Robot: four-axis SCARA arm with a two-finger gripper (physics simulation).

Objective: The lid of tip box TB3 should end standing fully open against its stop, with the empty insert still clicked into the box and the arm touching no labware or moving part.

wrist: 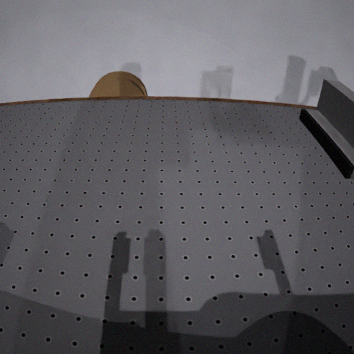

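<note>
Part of my gripper (327,142) shows at the right edge of the wrist view, as a grey block with a black strip along its lower side. My gripper is open, with nothing held; the other finger is not visible here. Tip box TB3, its lid and its insert do not show in this view, so the lid's angle and the insert's seating cannot be seen.
A grey perforated deck (197,215) fills the lower view, with dark shadows of upright, finger-like shapes on it. Its brown far edge (200,99) runs across the view. A tan rounded object (117,86) shows behind that edge. A pale wall (170,35) with faint shadows stands beyond.
</note>
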